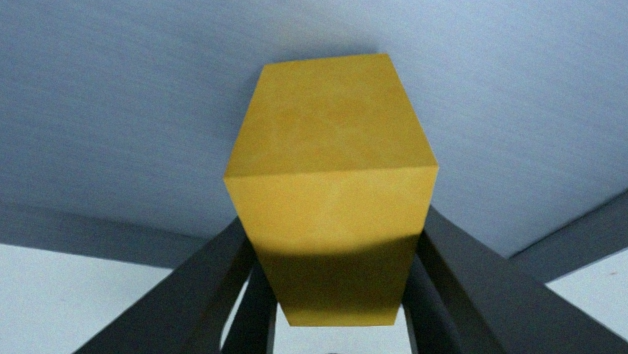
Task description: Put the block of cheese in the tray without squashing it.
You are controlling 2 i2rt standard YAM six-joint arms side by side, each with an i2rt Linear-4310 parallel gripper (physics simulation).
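The block of cheese (330, 112), yellow-orange and box-shaped, is between the two dark fingers of my right gripper (333, 186), which is shut on it. The sides of the block look straight, with no dent showing. The block is over the inside of the blue-grey tray (90, 237), and a soft shadow lies on the tray floor by its far end. I cannot tell whether the block touches the floor. The inner faces of the fingertips are partly hidden by the block. My left gripper does not show.
Two darker tray walls run along the lower left and lower right, and their corner is hidden behind the block and fingers. A pale table top (55, 305) shows beyond the walls at the bottom.
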